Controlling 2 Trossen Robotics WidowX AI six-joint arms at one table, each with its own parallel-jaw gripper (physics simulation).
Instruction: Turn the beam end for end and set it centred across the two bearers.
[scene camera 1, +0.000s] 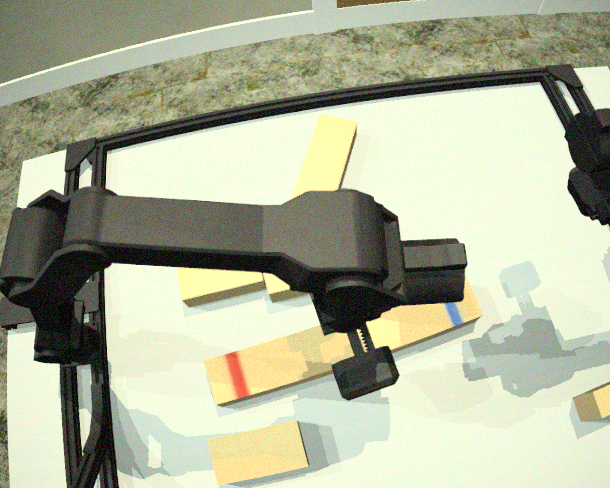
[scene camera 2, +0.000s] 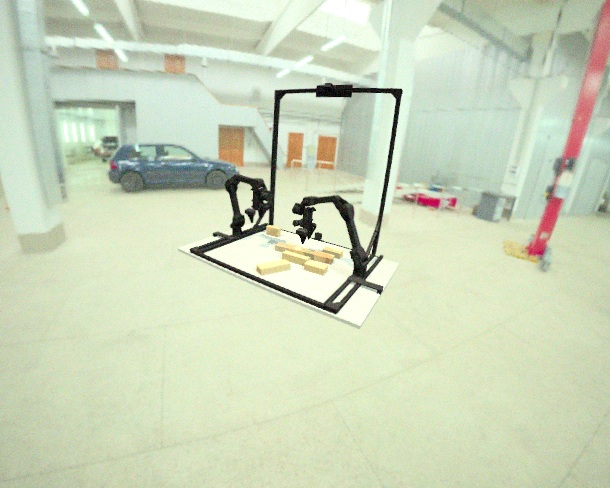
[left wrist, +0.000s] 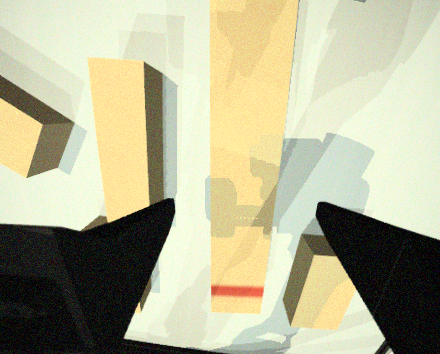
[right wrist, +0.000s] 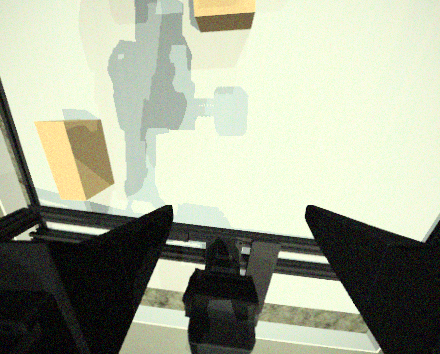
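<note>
The beam appears to lie flat on the table. In scene camera 1 its red stripe is at the left end and its blue stripe at the right end; one beam end shows at the top of the right wrist view. My left gripper is open above the beam, towards the red end; in scene camera 1 the arm partly hides it. My right gripper is open, raised and away from the beam. I cannot tell which blocks are the bearers.
Two adjacent blocks lie beside the beam, partly under the left arm. A slanted block lies behind them. A short block lies on the beam's other side. Another block lies farther off.
</note>
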